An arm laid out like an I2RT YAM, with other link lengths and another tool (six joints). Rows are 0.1 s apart.
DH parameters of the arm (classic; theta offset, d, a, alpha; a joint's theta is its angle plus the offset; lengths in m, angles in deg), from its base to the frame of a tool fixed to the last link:
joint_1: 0 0.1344 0.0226 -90
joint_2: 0 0 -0.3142 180
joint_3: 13.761 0 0.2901 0
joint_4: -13.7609 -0.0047 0.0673 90
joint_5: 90 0.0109 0 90
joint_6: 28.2 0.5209 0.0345 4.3
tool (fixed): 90 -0.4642 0 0
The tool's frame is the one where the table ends.
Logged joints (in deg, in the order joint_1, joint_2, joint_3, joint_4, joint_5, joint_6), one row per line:
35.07, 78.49, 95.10, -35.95, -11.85, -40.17
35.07, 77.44, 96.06, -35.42, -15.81, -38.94
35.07, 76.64, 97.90, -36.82, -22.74, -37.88
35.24, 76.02, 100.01, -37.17, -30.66, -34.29
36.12, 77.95, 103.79, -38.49, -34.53, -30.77
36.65, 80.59, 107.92, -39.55, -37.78, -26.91
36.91, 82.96, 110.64, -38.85, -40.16, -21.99
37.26, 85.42, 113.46, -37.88, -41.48, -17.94
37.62, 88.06, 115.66, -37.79, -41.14, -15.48
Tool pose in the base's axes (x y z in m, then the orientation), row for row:
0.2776, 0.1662, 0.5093, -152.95, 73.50, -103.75
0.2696, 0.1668, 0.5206, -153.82, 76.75, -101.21
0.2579, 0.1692, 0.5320, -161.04, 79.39, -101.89
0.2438, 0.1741, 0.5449, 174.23, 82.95, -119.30
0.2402, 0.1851, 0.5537, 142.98, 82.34, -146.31
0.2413, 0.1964, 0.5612, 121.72, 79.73, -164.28
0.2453, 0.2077, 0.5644, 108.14, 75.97, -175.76
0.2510, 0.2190, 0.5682, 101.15, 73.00, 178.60
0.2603, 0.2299, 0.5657, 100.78, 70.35, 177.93
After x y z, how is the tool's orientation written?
As angles about the fixed x, y, z axes (roll, pitch, yaw), in degrees.
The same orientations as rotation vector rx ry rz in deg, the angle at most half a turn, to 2 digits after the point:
-49.81, 93.91, 28.44
-50.35, 90.98, 33.02
-53.34, 88.21, 40.16
-55.14, 85.23, 49.70
-55.70, 85.23, 56.07
-55.46, 85.98, 61.82
-53.73, 87.25, 67.16
-52.07, 87.99, 71.02
-50.34, 90.01, 72.58

